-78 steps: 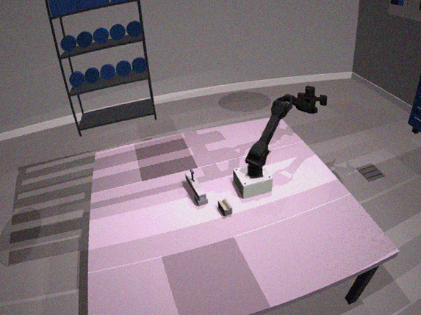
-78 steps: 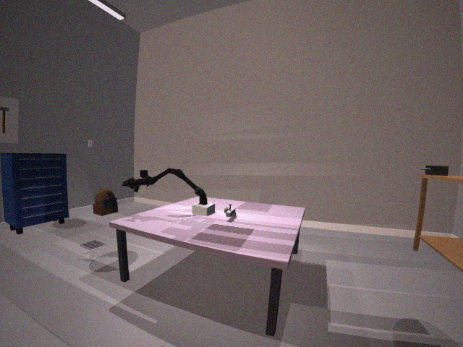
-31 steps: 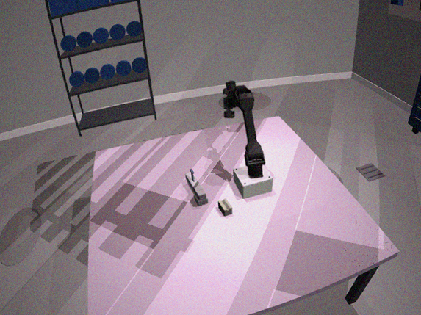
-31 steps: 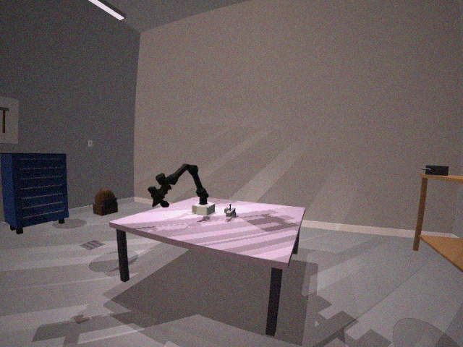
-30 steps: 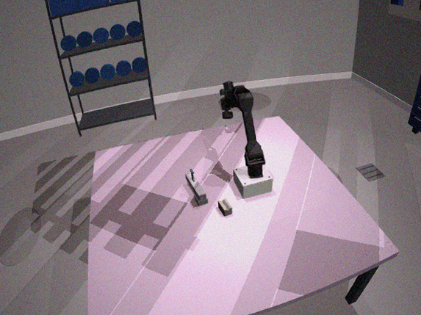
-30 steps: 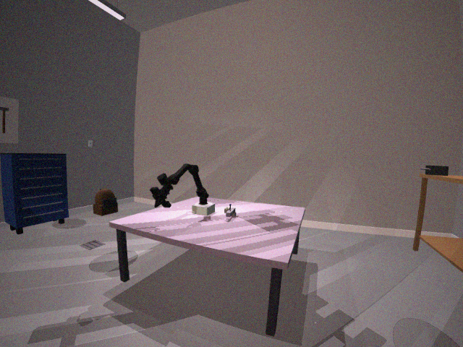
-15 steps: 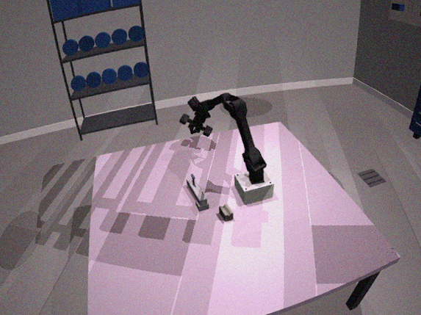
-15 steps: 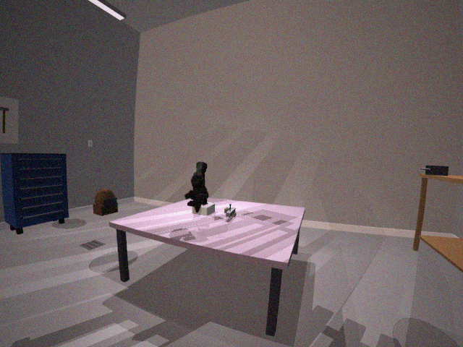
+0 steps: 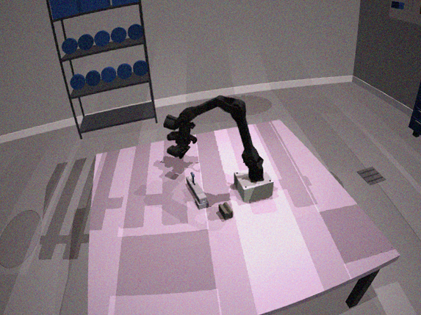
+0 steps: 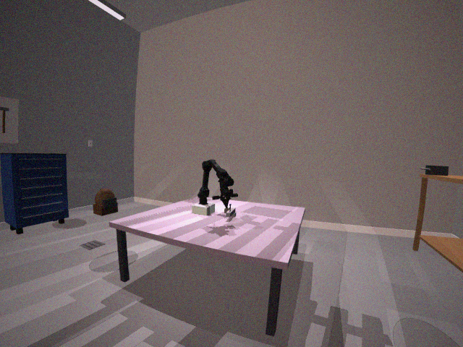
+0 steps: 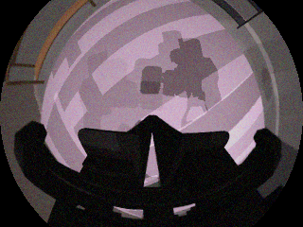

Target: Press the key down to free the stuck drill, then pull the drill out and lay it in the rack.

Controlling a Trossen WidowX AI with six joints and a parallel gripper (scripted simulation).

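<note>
The key is 14 cm to the left of my gripper tip, 6 cm behind it and 3 cm below it. Also, from my gripper tip: grey rack (30 cm to the left, 20 cm behind, 11 cm below); then drill (19 cm to the left, 8 cm below, 8 cm behind).
</note>
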